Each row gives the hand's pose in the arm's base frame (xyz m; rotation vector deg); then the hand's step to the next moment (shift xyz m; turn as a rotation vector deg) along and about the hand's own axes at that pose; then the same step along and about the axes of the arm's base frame.
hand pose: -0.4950 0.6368 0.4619 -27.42 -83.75 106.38
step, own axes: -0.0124 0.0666 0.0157 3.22 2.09 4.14
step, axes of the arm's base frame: -0.0224 -0.0266 -0.0602 -5.59 -0.71 -0.34
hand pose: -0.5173 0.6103 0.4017 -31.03 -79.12 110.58
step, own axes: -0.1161 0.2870 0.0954 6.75 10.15 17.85
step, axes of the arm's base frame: -0.0708 -0.2029 -0.2424 -19.64 -8.54 -2.93
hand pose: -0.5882 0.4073 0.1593 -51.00 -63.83 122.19
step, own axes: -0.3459 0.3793 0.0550 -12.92 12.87 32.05
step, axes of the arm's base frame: 0.1046 -0.4651 -0.1981 -18.87 -30.97 6.66
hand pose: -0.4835 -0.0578 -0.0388 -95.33 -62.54 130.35
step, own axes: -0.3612 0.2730 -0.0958 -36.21 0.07 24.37
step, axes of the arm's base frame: 0.3075 -0.3299 0.1040 -7.06 -29.24 31.62
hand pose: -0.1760 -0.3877 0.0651 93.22 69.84 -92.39
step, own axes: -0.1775 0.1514 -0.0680 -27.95 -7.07 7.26
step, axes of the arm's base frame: 0.1864 -0.0480 0.1484 -6.12 -9.38 27.54
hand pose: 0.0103 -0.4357 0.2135 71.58 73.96 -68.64
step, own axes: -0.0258 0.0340 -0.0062 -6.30 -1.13 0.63
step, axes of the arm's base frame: 0.0349 0.0042 0.0250 -0.91 -1.11 6.27
